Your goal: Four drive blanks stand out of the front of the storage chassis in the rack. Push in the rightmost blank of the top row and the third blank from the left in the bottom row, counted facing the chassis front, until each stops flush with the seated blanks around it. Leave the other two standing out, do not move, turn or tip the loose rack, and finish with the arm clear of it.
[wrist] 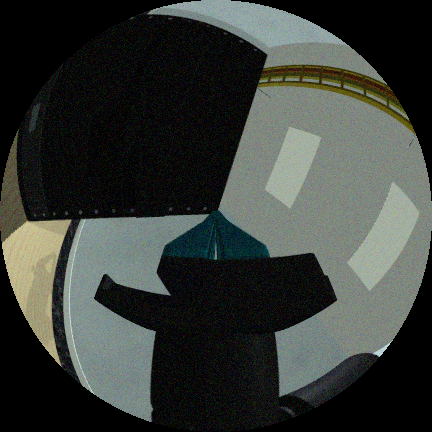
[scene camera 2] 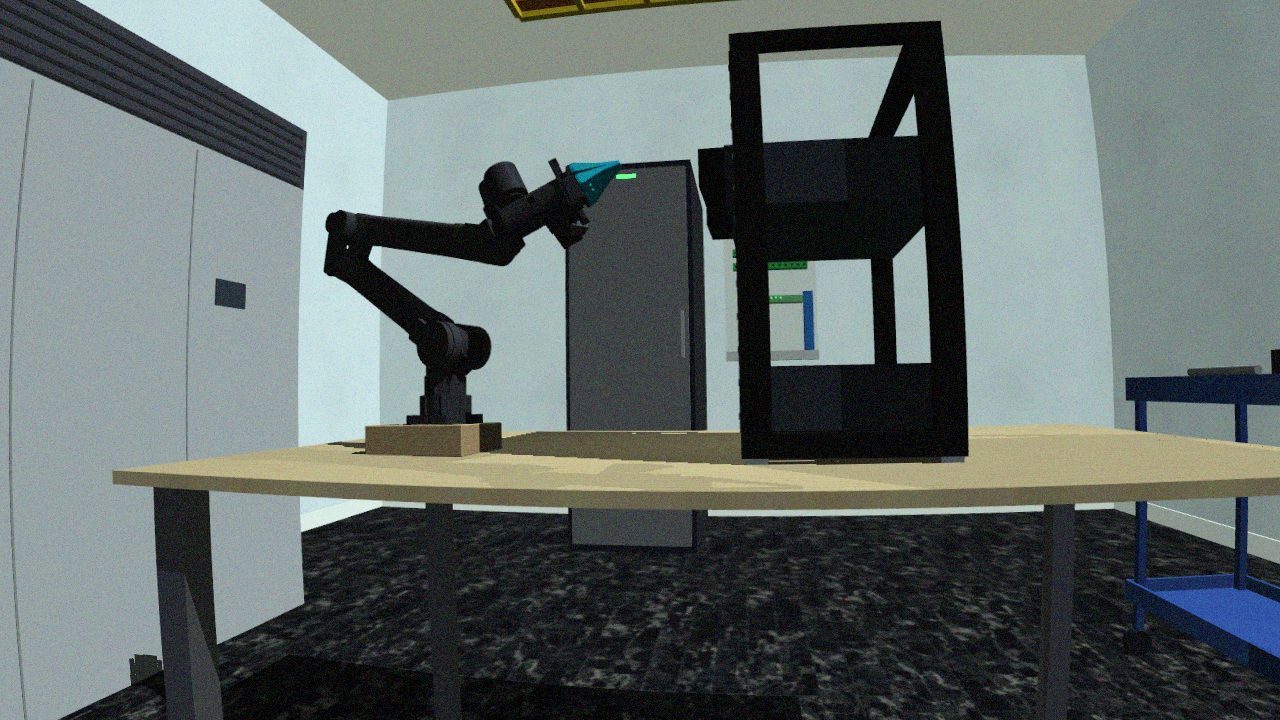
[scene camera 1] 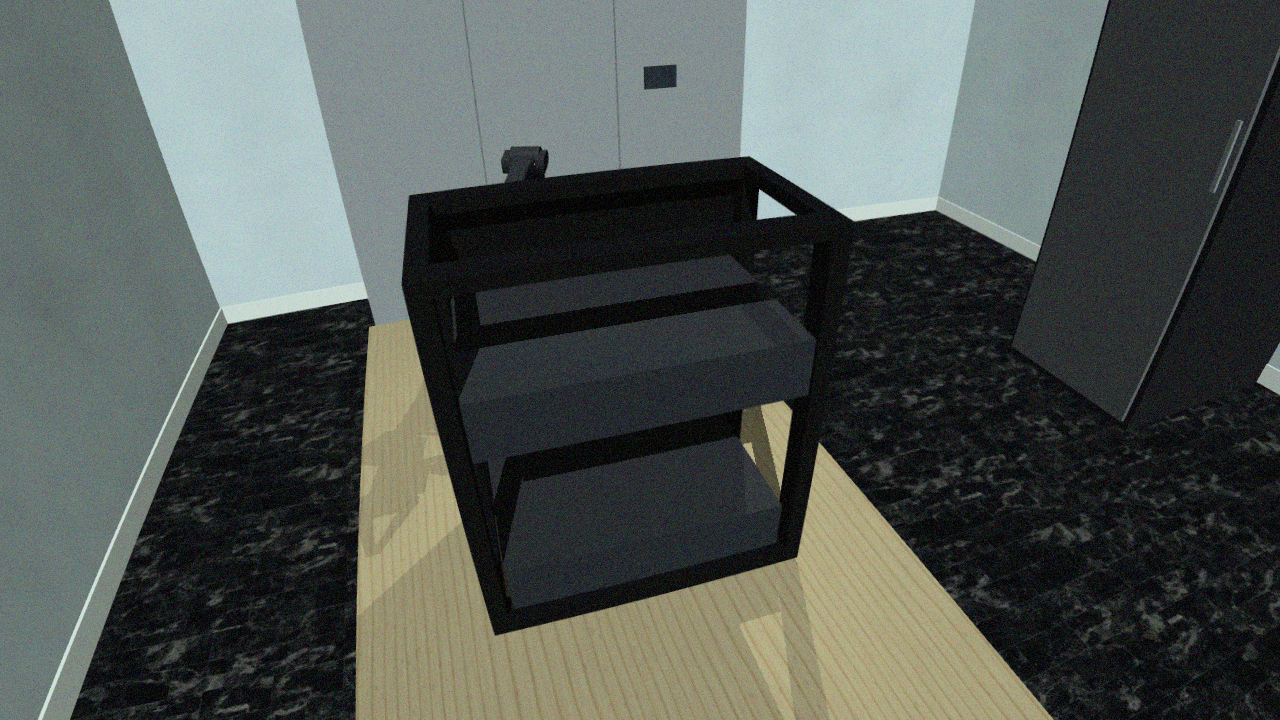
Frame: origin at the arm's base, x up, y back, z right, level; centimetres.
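Where they show: gripper, fingertip midpoint: [wrist: 215,215] [scene camera 2: 620,163]; arm's base, origin of the base link: [scene camera 2: 445,423].
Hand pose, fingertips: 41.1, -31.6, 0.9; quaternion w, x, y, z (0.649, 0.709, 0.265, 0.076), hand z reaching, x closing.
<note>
Things, the pixels of their centre, and the offset from my fingertips, as dx, dy, dz. "pt": a spot on its surface instead.
- black rack, body centre: [scene camera 1: 621,394] [scene camera 2: 826,268] [wrist: 119,106] -15.9, -31.4, -15.0
- dark block, surface spot: [scene camera 2: 714,192] pt -7.3, -15.3, +4.5
The black rack [scene camera 1: 814,429] [scene camera 2: 754,313] [wrist: 95,206] stands upright on the table. In scene camera 2 a dark block [scene camera 2: 714,192], at the height of the upper unit, sticks out of the rack's front toward the arm. The drive blanks cannot be told apart: scene camera 1 looks from behind, and the front is almost black in the wrist view. My gripper [scene camera 2: 617,163] [wrist: 215,215] is shut and empty, its teal fingertips together. It is in the air before the rack, apart from the block and near its upper part in height. In the wrist view the tips overlap the rack's lower right corner.
The arm's base is on a wooden block [scene camera 2: 420,439] on the table [scene camera 1: 644,662] [scene camera 2: 626,494]. A lower dark unit [scene camera 1: 644,519] [scene camera 2: 850,398] sits at the rack's bottom. A tall dark cabinet [scene camera 1: 1154,179] [scene camera 2: 631,358] and a blue cart [scene camera 2: 1199,388] stand beyond the table.
</note>
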